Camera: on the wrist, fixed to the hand. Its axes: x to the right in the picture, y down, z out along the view.
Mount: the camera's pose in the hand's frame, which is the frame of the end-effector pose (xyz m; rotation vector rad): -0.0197 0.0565 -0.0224 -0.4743 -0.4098 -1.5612
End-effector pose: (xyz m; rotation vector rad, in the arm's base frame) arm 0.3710 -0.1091 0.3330 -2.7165 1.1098 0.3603
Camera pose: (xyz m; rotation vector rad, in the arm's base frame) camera 0.3209 -0.1416 0.3557 -2.6840 -1.3206 0.8111
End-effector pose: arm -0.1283 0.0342 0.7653 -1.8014 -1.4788 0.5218
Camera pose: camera -0.0803 0.0053 0.7347 -0.3179 -2.8369 -0.3266
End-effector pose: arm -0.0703 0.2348 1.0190 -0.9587 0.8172 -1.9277
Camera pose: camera -0.0605 0.2302 0.9560 1.8839 -0.1067 1.7553
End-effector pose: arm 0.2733 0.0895 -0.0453 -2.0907 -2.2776 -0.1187
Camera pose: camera 0.3309 0.0727 -0.0233 -0.1251 2.5502 0.1979
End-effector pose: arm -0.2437 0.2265 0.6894 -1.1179 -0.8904 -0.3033
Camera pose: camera -0.2106 0.2277 0.6348 -0.6659 -2.0205 -1.6608
